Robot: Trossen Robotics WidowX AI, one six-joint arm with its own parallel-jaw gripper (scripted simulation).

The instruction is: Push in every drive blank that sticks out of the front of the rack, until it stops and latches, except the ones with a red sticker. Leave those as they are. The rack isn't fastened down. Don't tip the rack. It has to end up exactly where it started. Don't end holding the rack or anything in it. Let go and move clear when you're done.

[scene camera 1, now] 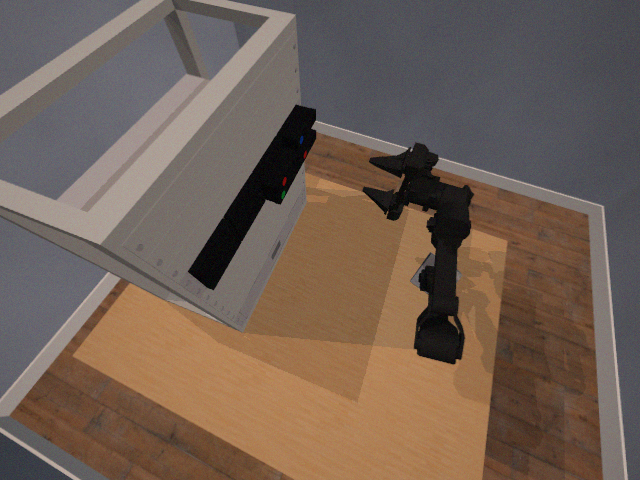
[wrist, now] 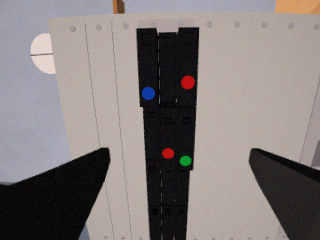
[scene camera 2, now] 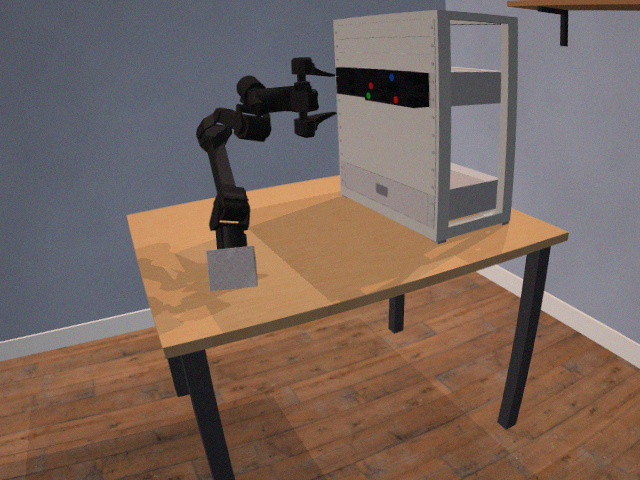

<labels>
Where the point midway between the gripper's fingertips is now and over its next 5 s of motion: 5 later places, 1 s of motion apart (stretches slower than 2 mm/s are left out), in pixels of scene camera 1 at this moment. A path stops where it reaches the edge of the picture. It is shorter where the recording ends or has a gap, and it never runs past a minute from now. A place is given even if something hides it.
The gripper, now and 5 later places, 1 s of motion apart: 365, 175; 367, 179; 342, 189; 304, 200; 303, 199; 321, 161
</labels>
